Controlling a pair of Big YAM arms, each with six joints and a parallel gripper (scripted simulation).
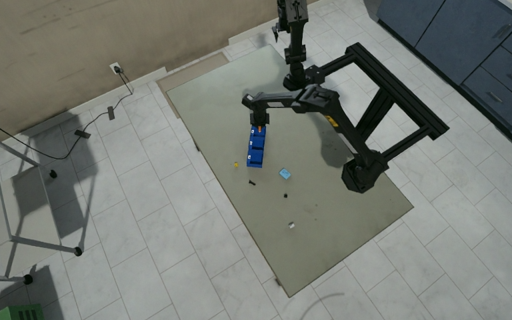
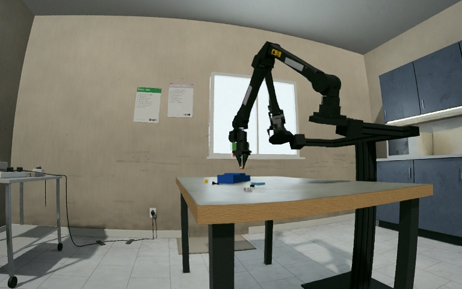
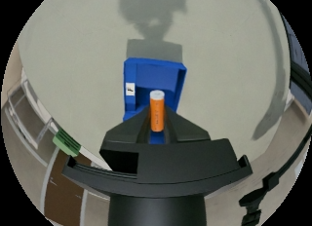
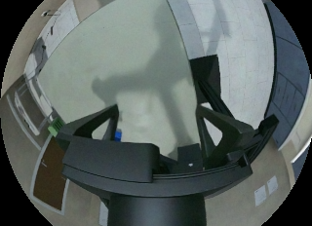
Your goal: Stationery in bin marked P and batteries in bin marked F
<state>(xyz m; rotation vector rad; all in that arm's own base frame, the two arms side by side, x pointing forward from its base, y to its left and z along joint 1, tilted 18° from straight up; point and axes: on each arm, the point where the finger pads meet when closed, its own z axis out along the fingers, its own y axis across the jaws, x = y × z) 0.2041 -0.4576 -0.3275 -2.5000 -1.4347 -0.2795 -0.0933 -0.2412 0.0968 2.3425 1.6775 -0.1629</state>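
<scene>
My left hand is right at the orange battery. Round my left hand: light blue pad: 29 cm to the left, 7 cm below, 2 cm behind; then yellow piece: 20 cm ahead, 13 cm to the left, 7 cm below; then blue three-compartment bin row: 7 cm to the left, 6 cm below, 5 cm ahead.
</scene>
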